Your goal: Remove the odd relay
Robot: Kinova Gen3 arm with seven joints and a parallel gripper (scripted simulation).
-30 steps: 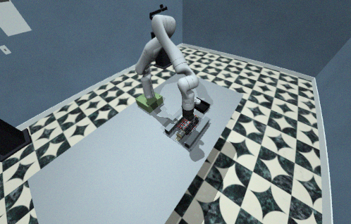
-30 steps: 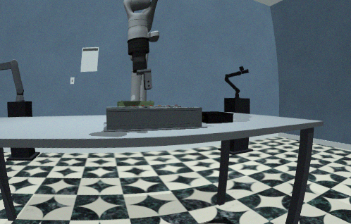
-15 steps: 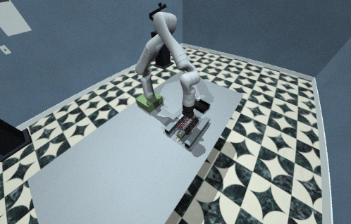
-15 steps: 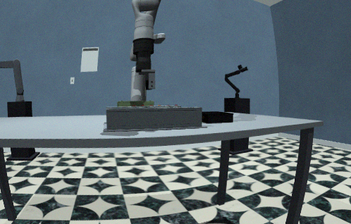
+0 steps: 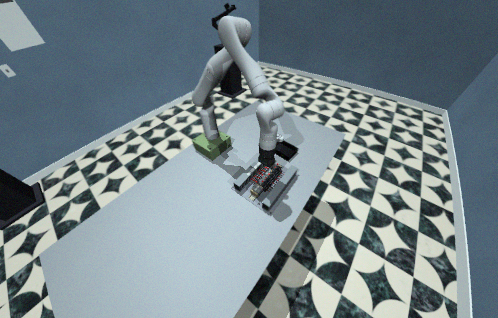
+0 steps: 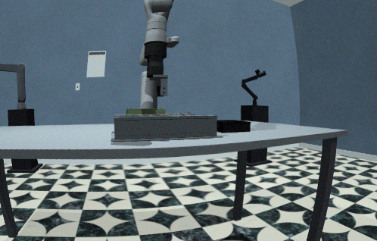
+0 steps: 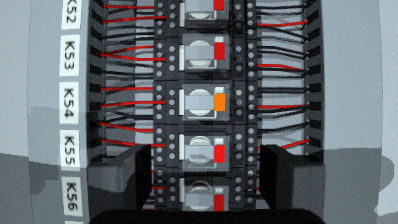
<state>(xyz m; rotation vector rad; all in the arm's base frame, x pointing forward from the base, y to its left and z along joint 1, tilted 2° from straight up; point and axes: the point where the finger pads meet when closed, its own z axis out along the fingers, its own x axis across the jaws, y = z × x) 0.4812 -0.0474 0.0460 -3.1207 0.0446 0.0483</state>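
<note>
Now: hand 3 cm to the right of the K54 relay and 9 cm above it. Also, from my hand: K52 relay 9 cm to the left, 9 cm below; relay panel 1 cm to the right, 11 cm below; K53 relay 6 cm to the left, 9 cm below.
</note>
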